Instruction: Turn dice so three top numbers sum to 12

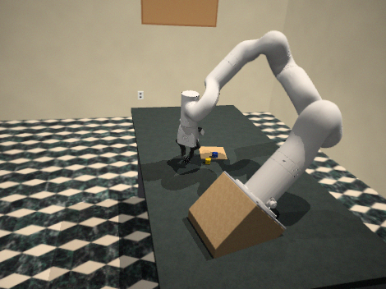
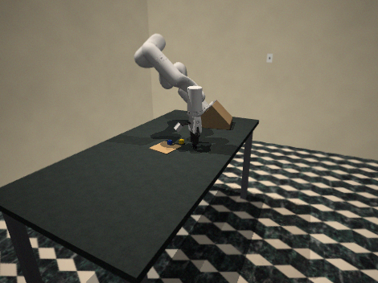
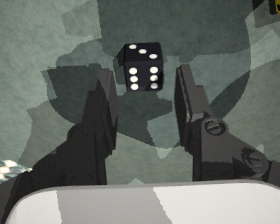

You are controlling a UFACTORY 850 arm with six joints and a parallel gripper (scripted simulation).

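Now: the black die 40 mm below my hand. Also, from my hand: tan mat: 170 mm to the right, 50 mm below, 40 mm ahead; then blue die: 160 mm to the right, 30 mm below, 10 mm behind; then yellow die: 100 mm to the right, 50 mm behind, 40 mm below.
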